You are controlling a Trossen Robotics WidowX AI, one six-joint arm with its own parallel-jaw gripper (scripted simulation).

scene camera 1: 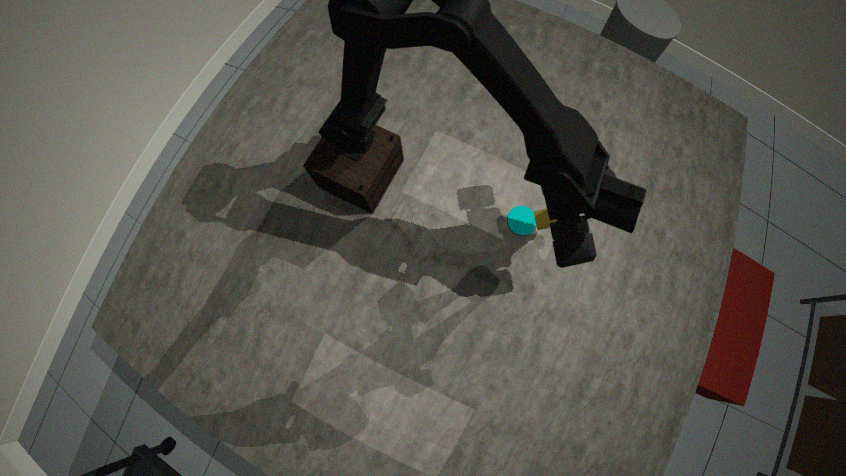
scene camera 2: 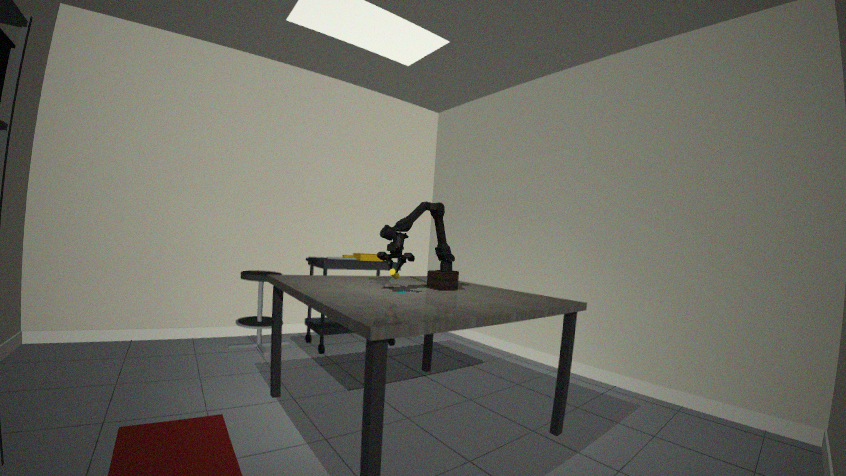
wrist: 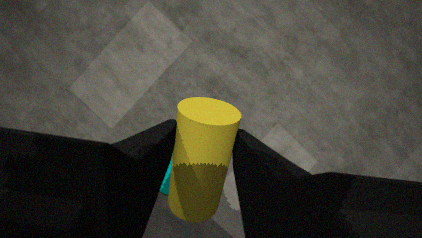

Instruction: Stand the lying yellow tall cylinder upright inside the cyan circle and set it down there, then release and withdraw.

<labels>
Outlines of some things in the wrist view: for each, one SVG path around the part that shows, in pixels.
The gripper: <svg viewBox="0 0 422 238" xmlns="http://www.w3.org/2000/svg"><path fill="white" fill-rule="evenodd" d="M238 129L232 150L233 171L245 238L422 238L422 182L393 180L373 176L367 177L340 172L312 175L292 161L280 156L275 150L245 130ZM177 121L169 119L111 145L88 139L0 126L0 238L142 238L171 161Z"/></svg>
A yellow cylinder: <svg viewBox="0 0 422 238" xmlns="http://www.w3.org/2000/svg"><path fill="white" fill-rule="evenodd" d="M191 97L180 101L177 106L177 126L168 195L169 207L173 213L185 221L199 222L213 217L218 209L241 120L241 113L233 105L221 100Z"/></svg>
</labels>
